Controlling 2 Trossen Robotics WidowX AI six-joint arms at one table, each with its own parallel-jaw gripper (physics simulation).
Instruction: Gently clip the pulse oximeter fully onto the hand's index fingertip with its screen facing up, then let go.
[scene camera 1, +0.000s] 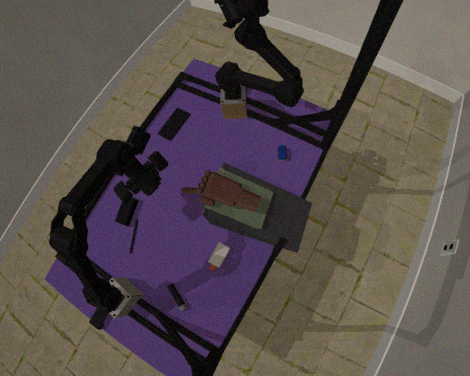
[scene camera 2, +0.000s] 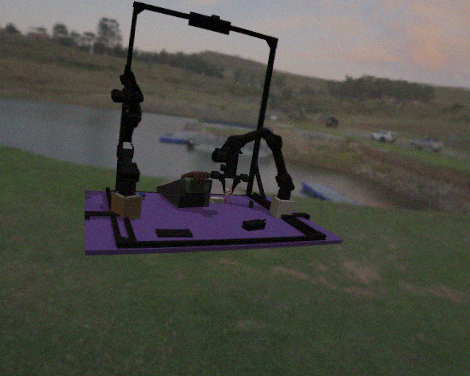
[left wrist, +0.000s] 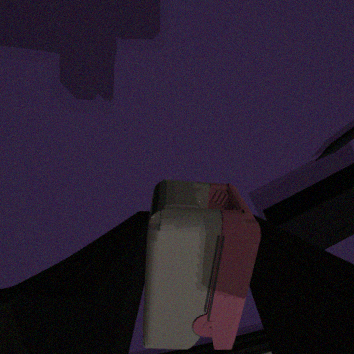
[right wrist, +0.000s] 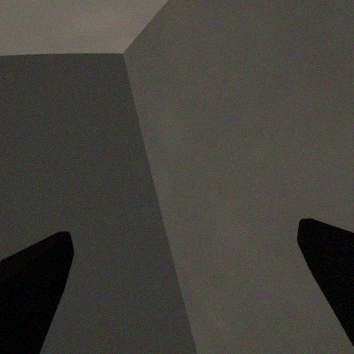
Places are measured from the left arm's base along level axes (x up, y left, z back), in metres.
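Pixels of known places: left gripper, fingertip midpoint: (scene camera 2: 227, 193) (left wrist: 194, 223); right gripper, fingertip midpoint: (scene camera 2: 129, 70) (right wrist: 186, 236); left arm's base, link origin: (scene camera 1: 113, 297) (scene camera 2: 283, 198); right arm's base, link origin: (scene camera 1: 233, 92) (scene camera 2: 127, 193).
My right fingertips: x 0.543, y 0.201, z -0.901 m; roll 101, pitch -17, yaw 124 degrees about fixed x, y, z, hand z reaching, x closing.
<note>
For each thing: its top centre in the pictures, then the offset to it from my right fingertips. "spot": a spot on its surface instead. Level surfaces: height alone.
- pulse oximeter, top centre: (left wrist: 198, 300) dz +0.517, dx -0.476, dy -0.060 m
- purple mat, surface height: dx -0.648 m
- green pad, surface spot: (scene camera 1: 256, 219) spot: dz +0.397, dx -0.541, dy -0.429 m
- white box, top centre: (scene camera 1: 217, 257) (scene camera 2: 218, 197) dz +0.573, dx -0.620, dy -0.388 m
- blue block, top centre: (scene camera 1: 282, 151) dz +0.110, dx -0.616, dy -0.349 m
- flat black plate, top centre: (scene camera 2: 174, 232) (scene camera 1: 173, 123) dz +0.245, dx -0.640, dy +0.111 m
- thin black rod, top centre: (scene camera 1: 133, 234) dz +0.706, dx -0.639, dy -0.073 m
- black marker, top centre: (scene camera 1: 175, 297) dz +0.774, dx -0.621, dy -0.355 m
My left gripper (scene camera 1: 145, 181) (scene camera 2: 229, 186) (left wrist: 194, 223) is shut on the pulse oximeter (left wrist: 197, 260), a grey and pink clip. It holds it above the purple mat (scene camera 1: 196, 149). In scene camera 2 the oximeter (scene camera 2: 228, 192) shows as a small pale spot under the fingers; in scene camera 1 the gripper hides it. The brown hand (scene camera 1: 226, 191) (scene camera 2: 196, 174) lies on a green pad (scene camera 1: 256, 219), with its index finger (scene camera 1: 190, 190) pointing towards the left gripper, a short gap away. My right gripper (scene camera 1: 233, 13) (scene camera 2: 127, 80) (right wrist: 186, 236) is open and empty, raised high at the far end.
The pad sits on a dark grey wedge (scene camera 1: 291, 220) (scene camera 2: 177, 192). A white box (scene camera 1: 219, 254), a blue block (scene camera 1: 282, 152), a flat black plate (scene camera 1: 174, 124), black blocks (scene camera 1: 126, 210), a thin black rod (scene camera 1: 133, 236) and a black marker (scene camera 1: 177, 296) lie on the mat. A black gantry post (scene camera 1: 364, 60) stands at the right.
</note>
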